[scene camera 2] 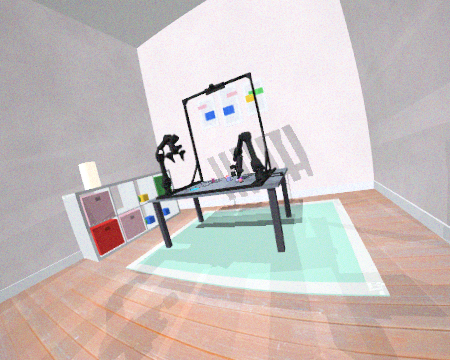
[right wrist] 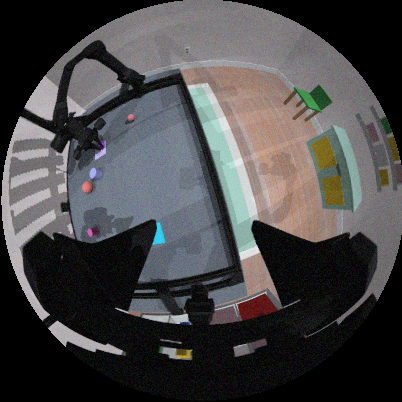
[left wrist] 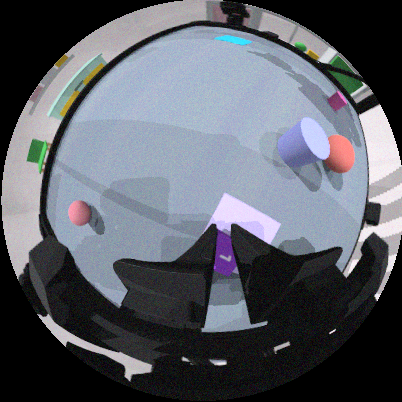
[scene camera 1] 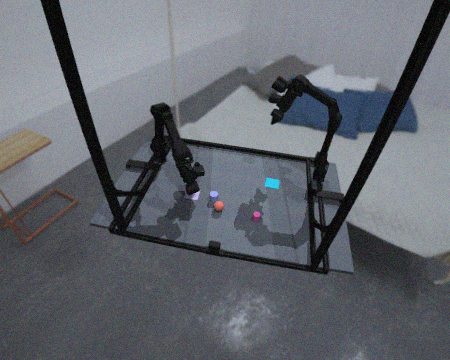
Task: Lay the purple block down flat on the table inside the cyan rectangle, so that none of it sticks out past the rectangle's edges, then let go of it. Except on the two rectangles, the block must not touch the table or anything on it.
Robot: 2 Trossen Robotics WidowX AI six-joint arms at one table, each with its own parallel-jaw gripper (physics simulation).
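Frame: origin at the left arm's base, x ahead, y left, z up, level; millimetres.
Seen in the pictures: left gripper, fingertip midpoint: (scene camera 2: 238, 178) (right wrist: 101, 147) (left wrist: 222, 227); right gripper, fingertip midpoint: (scene camera 2: 179, 162) (right wrist: 204, 225) (scene camera 1: 274, 120); left arm's base at its link origin: (scene camera 2: 260, 178) (right wrist: 140, 89) (scene camera 1: 160, 156); right arm's base at its link origin: (scene camera 2: 168, 192) (right wrist: 199, 290) (scene camera 1: 318, 176).
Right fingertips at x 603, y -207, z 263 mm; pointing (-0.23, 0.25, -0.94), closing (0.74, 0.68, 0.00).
Observation:
Offsets run from my right fingertips to a thing's top centre. "spot": to the spot under its first point.
The purple block {dz -260, dx -504, dy -110 mm} (left wrist: 225, 257) is between the fingers of my left gripper (left wrist: 222, 227) (scene camera 1: 193, 191), which is shut on it. The fingers hide its sides, and a white mark shows on it. The block and gripper are at the lavender rectangle {spot: dz -281, dx -470, dy -134 mm} (left wrist: 244, 212) (scene camera 1: 196, 196) (right wrist: 100, 154); whether the block touches it I cannot tell. The cyan rectangle {spot: dz -281, dx -57, dy -185 mm} (scene camera 1: 272, 183) (left wrist: 233, 40) (right wrist: 159, 235) lies flat at the far side of the left wrist view, well away from the block. My right gripper (right wrist: 204, 225) (scene camera 1: 273, 108) is open and empty, high above the table.
A blue cylinder {dz -241, dx -402, dy -197 mm} (scene camera 1: 214, 196) (left wrist: 304, 142) and an orange ball {dz -232, dx -401, dy -268 mm} (scene camera 1: 218, 206) (left wrist: 340, 154) stand near the lavender rectangle. A magenta cylinder {dz -241, dx -253, dy -384 mm} (scene camera 1: 256, 216) (left wrist: 337, 100) stands farther off. A pink ball {dz -249, dx -469, dy +68 mm} (left wrist: 79, 213) (right wrist: 131, 118) lies at the left in the left wrist view.

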